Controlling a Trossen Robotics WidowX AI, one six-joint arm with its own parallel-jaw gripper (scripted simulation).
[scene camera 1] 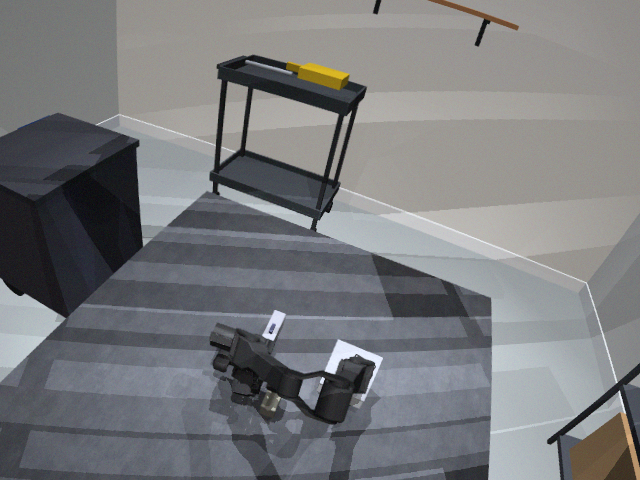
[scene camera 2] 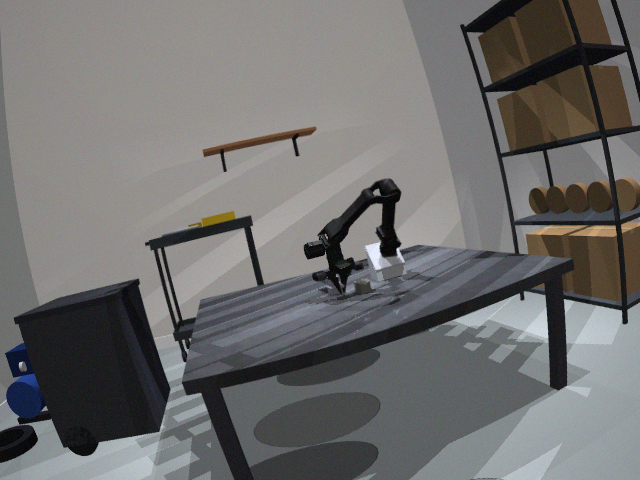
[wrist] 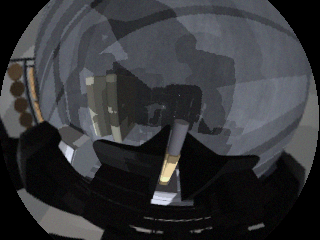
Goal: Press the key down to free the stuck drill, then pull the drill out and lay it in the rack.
Labels:
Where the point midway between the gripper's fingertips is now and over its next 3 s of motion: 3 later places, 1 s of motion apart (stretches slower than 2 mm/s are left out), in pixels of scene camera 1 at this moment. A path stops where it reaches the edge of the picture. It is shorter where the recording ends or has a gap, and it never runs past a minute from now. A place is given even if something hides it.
My gripper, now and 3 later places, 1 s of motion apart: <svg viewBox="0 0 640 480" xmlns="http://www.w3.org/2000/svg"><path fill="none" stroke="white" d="M248 386L241 400L240 402L241 397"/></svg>

